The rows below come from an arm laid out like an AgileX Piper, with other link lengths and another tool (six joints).
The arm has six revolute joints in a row. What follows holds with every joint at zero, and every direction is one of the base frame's. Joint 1 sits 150.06 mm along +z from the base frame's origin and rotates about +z. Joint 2 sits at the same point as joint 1 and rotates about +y. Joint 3 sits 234.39 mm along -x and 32.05 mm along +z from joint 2 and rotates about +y. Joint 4 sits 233.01 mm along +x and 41.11 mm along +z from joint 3 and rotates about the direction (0.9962, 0, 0.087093). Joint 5 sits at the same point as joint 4 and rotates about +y. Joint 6 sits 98.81 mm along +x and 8.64 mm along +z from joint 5 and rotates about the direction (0.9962, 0, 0.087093). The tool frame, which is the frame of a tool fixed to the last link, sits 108.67 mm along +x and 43.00 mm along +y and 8.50 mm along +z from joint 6; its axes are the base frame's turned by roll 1.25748, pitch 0.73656 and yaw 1.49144 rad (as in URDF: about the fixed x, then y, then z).
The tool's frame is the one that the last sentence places.
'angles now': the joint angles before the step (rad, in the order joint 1, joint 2, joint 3, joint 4, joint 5, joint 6). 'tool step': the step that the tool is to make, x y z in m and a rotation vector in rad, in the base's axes. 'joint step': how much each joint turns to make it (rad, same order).
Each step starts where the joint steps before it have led.
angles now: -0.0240, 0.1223, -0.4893, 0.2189, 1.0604, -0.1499
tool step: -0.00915, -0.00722, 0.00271, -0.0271, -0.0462, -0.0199
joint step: 0.0316, -0.0867, 0.0000, -0.0693, 0.0336, 0.0447
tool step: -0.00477, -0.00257, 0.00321, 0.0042, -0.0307, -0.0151
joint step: 0.0069, -0.0507, 0.0000, -0.0203, 0.0168, 0.0260
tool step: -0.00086, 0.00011, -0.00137, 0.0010, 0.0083, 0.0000
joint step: -0.0002, -0.0001, 0.0000, 0.0003, 0.0082, 0.0017
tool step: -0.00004, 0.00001, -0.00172, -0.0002, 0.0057, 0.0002
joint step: 0.0002, -0.0001, 0.0039, -0.0002, 0.0019, 0.0002
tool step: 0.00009, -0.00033, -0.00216, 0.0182, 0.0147, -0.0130
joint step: 0.0001, 0.0000, 0.0048, -0.0025, 0.0068, 0.0245
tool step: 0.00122, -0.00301, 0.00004, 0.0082, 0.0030, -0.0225
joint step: -0.0001, 0.0001, 0.0000, -0.0166, 0.0000, 0.0259
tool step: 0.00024, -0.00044, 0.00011, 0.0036, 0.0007, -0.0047
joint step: 0.0001, 0.0000, 0.0000, -0.0025, 0.0000, 0.0067
